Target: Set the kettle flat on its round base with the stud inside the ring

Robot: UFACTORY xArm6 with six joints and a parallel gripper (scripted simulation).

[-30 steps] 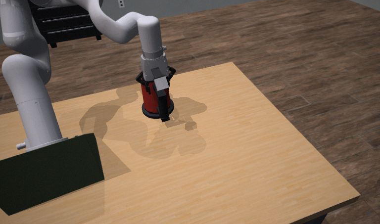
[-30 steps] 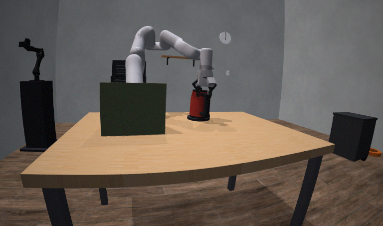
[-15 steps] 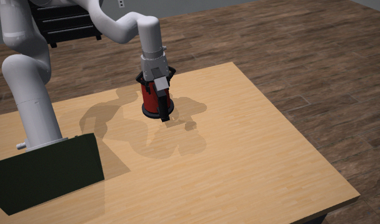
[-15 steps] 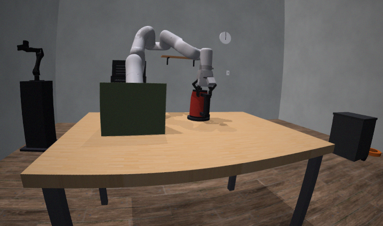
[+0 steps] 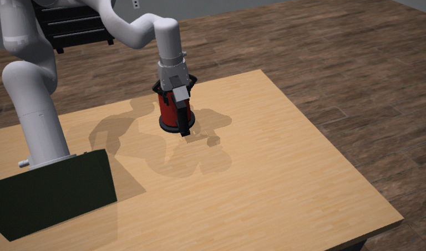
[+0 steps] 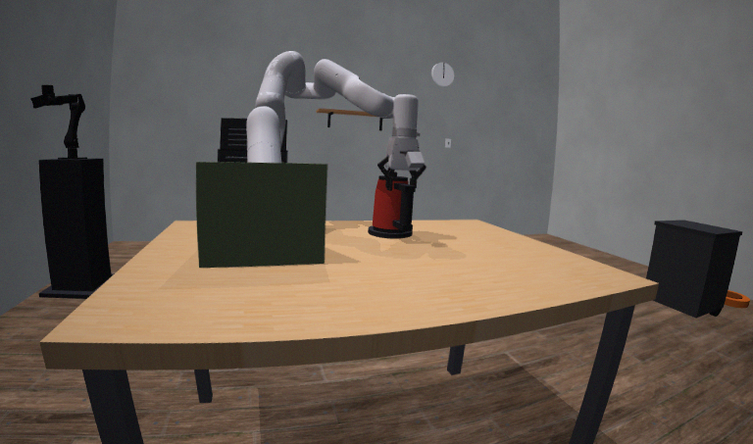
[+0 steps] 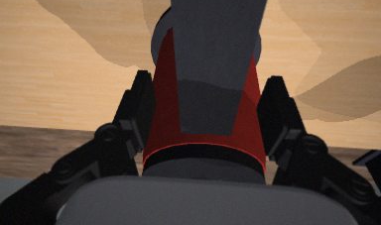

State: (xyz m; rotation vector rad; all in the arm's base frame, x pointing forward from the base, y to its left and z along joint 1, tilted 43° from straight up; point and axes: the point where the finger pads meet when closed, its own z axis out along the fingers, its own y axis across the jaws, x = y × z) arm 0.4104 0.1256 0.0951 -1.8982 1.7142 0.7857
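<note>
Right now the red kettle is 6 cm below my hand and 3 cm to the left of it. The rest, counted from my hand: round black base (16 cm below, 7 cm to the left).
</note>
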